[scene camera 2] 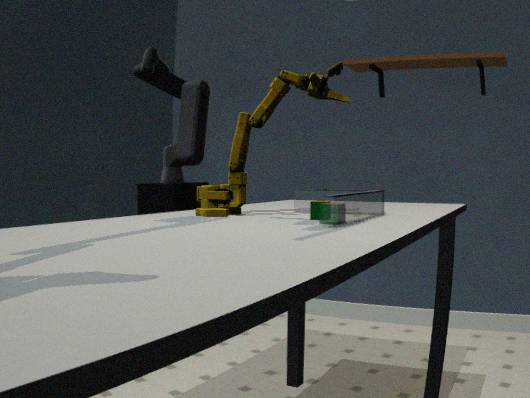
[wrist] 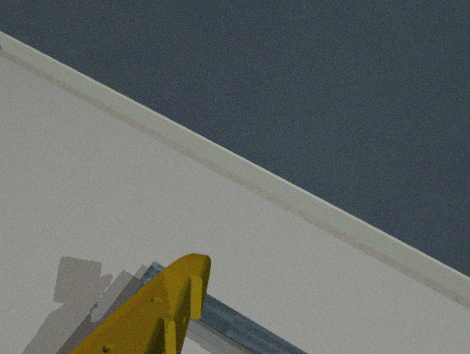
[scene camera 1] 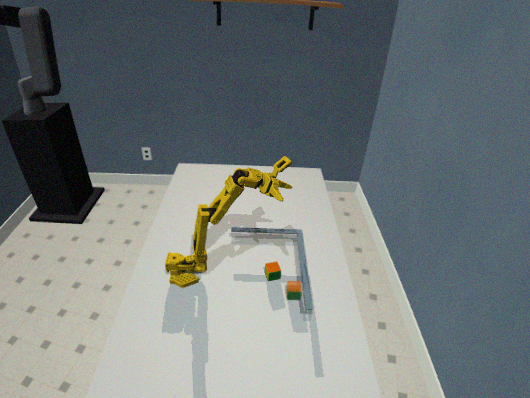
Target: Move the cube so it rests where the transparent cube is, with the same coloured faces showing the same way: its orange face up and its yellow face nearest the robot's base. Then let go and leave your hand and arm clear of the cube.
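Pixels of known places: end effector, tool point: (scene camera 2: 349, 100) (wrist: 207, 279) (scene camera 1: 291, 187); arm's base, origin of the base link: (scene camera 2: 225, 215) (scene camera 1: 192, 274).
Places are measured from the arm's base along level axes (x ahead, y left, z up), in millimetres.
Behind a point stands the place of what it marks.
The solid cube (scene camera 1: 272, 271) {y -11, x 249, z 40 mm} (scene camera 2: 316, 210) {y -15, x 252, z 21 mm} sits on the table with its orange face up. Its green face shows in both scene views, and a narrow yellow side on the robot's side shows in scene camera 1. The transparent cube (scene camera 1: 294, 290) (scene camera 2: 337, 214) is paler, orange on top, farther from the base and apart from the solid cube in scene camera 1; the two overlap in scene camera 2. My gripper (scene camera 1: 288, 173) (scene camera 2: 345, 83) is wide open and empty, high above the table and away from both cubes. In the wrist view, the fixed jaw (wrist: 162, 305) {y 98, x 279, z 285 mm} shows; the moving jaw is out of the picture.
An L-shaped see-through wall (scene camera 1: 304, 267) {y -10, x 344, z 60 mm} (scene camera 2: 367, 202) {y 34, x 353, z 38 mm} (wrist: 235, 322) {y 80, x 345, z 60 mm} stands on the table (scene camera 1: 210, 345) {y -238, x 86, z 0 mm} (scene camera 2: 200, 280) {y -615, x 416, z 0 mm}. One arm of it runs close beside the transparent cube, on the side away from the base. A wall shelf (scene camera 2: 425, 61) and a grey arm on a black pedestal (scene camera 1: 47, 162) are in the background.
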